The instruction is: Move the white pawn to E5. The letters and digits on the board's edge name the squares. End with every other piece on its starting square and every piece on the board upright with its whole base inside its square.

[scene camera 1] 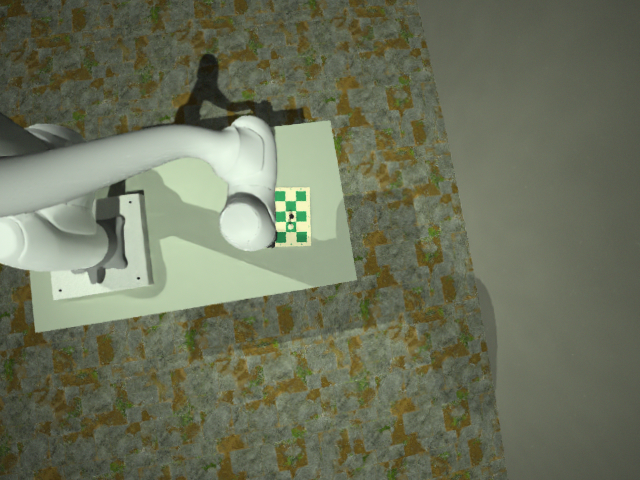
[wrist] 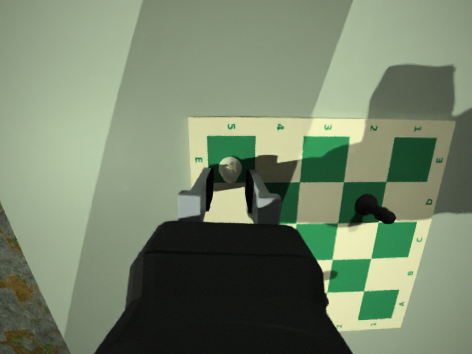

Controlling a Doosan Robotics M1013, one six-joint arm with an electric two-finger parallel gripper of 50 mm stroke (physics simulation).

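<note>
The white pawn stands upright in the wrist view on green square E5, near its D5 side; its base looks inside the square, though its lower edge is hard to see. My gripper is open, one finger on each side of the pawn's near part, with a gap on both sides. Nothing is held; fingertip height is hard to judge. The board is partly covered by the arm in the scene view and by the gripper body in the wrist view. The pawn is hidden in the scene view.
A black piece stands on D2. In the scene view, another black piece stands on B3, beside a pale piece on B4; both are hidden in the wrist view. The pale table top carries the board and the robot's base plate.
</note>
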